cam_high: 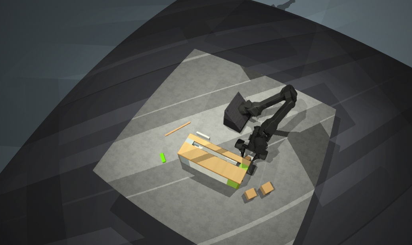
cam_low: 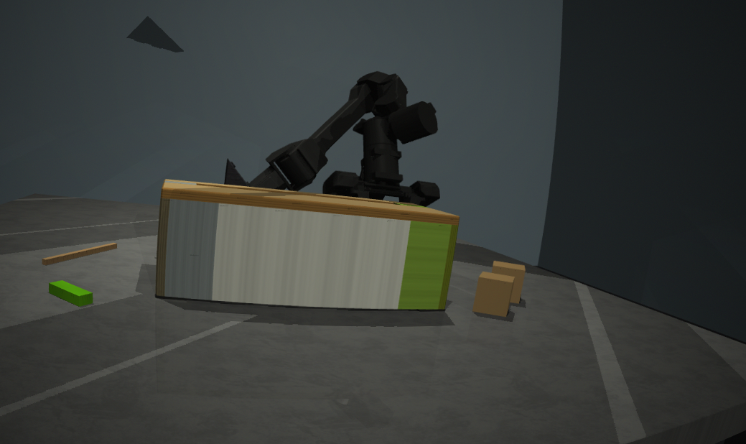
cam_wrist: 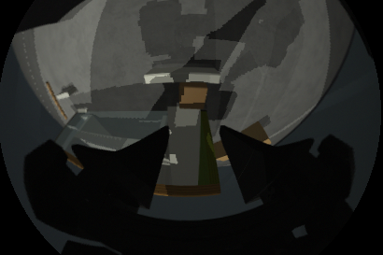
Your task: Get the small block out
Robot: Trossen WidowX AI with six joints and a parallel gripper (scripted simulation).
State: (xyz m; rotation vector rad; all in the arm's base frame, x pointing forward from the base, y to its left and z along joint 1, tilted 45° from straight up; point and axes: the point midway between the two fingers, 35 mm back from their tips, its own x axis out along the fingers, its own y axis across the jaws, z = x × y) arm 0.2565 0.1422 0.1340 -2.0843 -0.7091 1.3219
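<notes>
Right now the tan block is 50 mm below my gripper tip and 20 mm behind it. From my gripper tip the other things lie so: thin wooden stick: 480 mm to the right, 60 mm below, 50 mm ahead; then box: 160 mm to the right, 80 mm ahead.
</notes>
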